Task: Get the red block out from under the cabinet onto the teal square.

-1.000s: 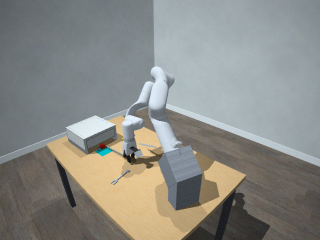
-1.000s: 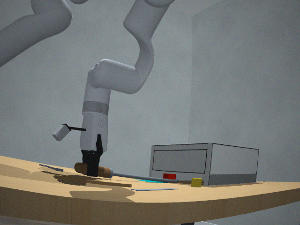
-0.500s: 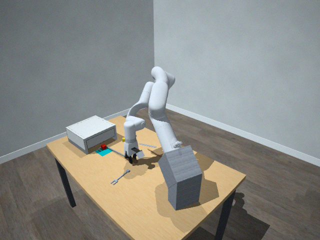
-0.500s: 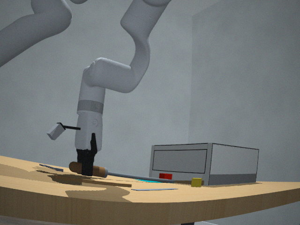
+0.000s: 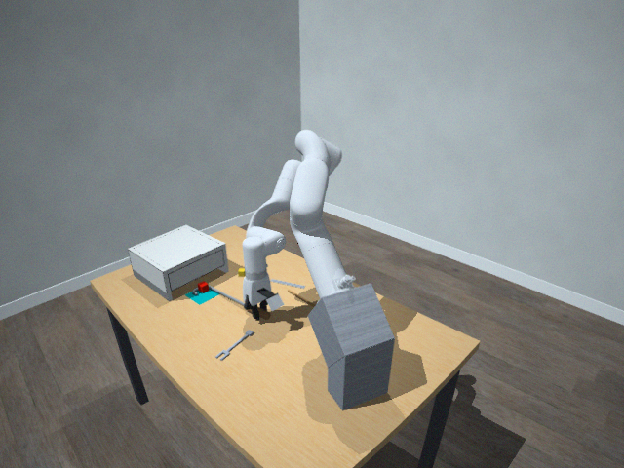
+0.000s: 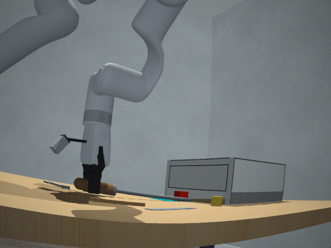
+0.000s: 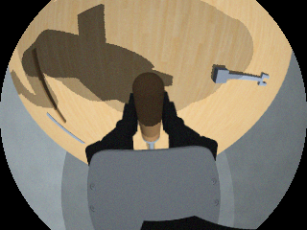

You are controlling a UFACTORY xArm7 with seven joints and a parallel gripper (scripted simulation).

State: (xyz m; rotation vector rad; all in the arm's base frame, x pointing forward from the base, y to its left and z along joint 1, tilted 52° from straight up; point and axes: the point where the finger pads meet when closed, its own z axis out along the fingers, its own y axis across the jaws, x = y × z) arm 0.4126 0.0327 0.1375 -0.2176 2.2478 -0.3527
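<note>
Right now my hand is 160 mm to the right of the grey forked tool, 60 mm past it and 20 mm above it. Round my hand: thin stick 190 mm to the right, 30 mm behind, 20 mm below; flat grey strip 230 mm to the right, 100 mm ahead, 20 mm below; long hook tool 140 mm ahead, 40 mm to the left, 10 mm below.
</note>
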